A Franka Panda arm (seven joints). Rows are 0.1 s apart.
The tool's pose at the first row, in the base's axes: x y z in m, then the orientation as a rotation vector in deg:
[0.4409 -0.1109 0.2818 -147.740 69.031 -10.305]
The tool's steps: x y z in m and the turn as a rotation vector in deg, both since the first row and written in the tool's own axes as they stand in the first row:
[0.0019 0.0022 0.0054 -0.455 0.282 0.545]
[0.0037 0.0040 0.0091 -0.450 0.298 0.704]
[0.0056 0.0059 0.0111 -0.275 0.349 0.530]
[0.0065 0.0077 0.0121 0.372 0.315 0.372]
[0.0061 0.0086 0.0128 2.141 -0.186 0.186]
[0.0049 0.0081 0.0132 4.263 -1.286 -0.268]
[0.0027 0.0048 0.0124 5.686 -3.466 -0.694]
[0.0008 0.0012 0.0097 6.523 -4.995 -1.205]
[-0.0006 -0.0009 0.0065 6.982 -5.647 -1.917]
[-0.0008 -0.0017 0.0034 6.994 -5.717 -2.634]
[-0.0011 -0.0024 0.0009 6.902 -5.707 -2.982]
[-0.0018 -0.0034 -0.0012 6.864 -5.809 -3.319]
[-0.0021 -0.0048 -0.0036 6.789 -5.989 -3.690]
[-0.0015 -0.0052 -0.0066 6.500 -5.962 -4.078]
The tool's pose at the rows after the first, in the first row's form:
[0.4418 -0.1126 0.2760 -147.834 70.000 -10.306]
[0.4425 -0.1143 0.2719 -147.729 70.205 -10.296]
[0.4428 -0.1165 0.2694 -147.704 69.933 -10.497]
[0.4423 -0.1181 0.2678 -147.246 69.465 -10.846]
[0.4415 -0.1182 0.2669 -145.747 68.359 -11.205]
[0.4412 -0.1169 0.2667 -143.985 66.580 -11.030]
[0.4420 -0.1133 0.2685 -142.555 64.752 -9.103]
[0.4428 -0.1102 0.2722 -141.799 63.276 -7.728]
[0.4427 -0.1086 0.2759 -141.682 62.004 -7.301]
[0.4424 -0.1086 0.2791 -142.082 61.094 -7.363]
[0.4422 -0.1084 0.2817 -142.369 60.702 -7.395]
[0.4419 -0.1077 0.2840 -142.575 60.265 -7.314]
[0.4422 -0.1071 0.2867 -142.812 59.772 -7.121]
[0.4422 -0.1079 0.2897 -143.292 59.406 -7.075]

